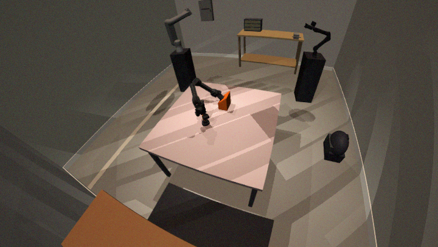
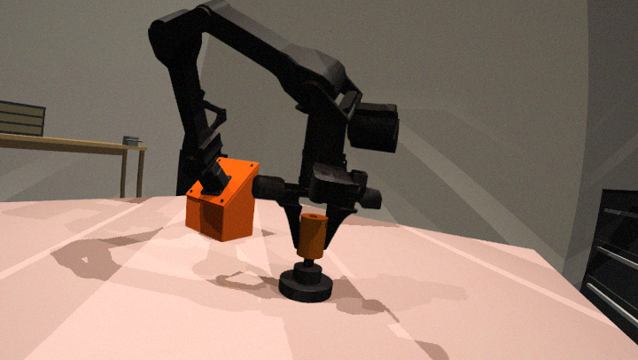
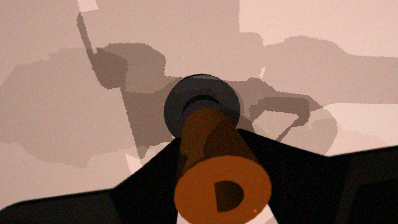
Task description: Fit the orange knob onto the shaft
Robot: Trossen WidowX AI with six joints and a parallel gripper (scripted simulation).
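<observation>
The orange knob lies 20 mm above my gripper tip. The rest, counted from my gripper tip: dark round pedestal 40 mm below.
</observation>
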